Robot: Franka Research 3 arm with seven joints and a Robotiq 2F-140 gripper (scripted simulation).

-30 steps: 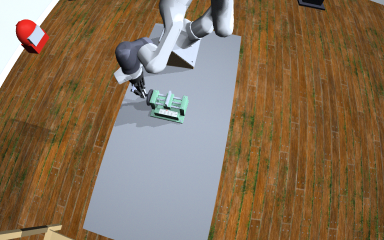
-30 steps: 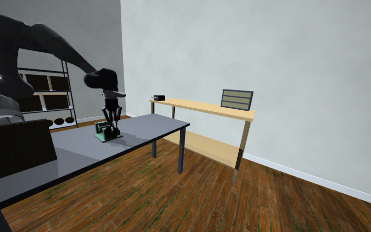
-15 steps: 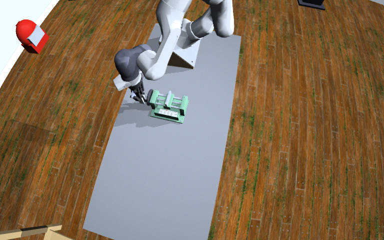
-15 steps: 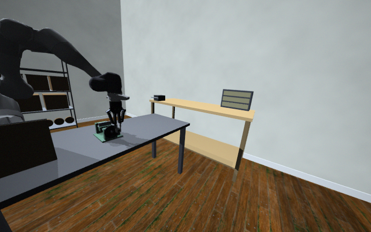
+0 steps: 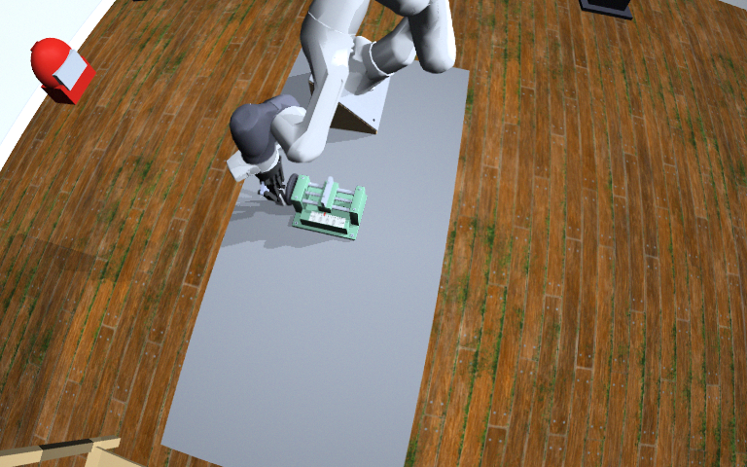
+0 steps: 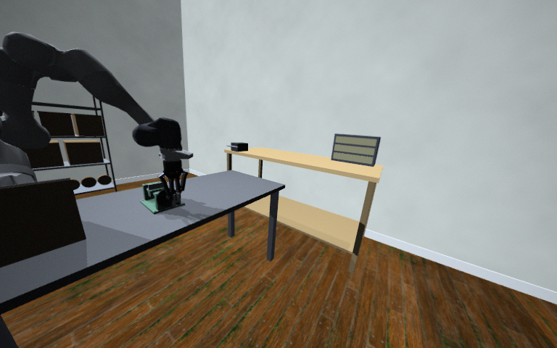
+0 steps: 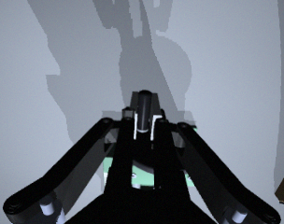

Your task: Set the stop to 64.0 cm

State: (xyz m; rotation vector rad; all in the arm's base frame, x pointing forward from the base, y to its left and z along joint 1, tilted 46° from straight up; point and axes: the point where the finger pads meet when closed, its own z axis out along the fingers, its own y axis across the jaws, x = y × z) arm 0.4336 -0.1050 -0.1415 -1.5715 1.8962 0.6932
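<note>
Right now the dark handwheel is 2 cm to the left of my hand and 1 cm below it. From my hand the other things lie so: stop carriage: 1 cm ahead, 15 cm to the left, 2 cm above.
</note>
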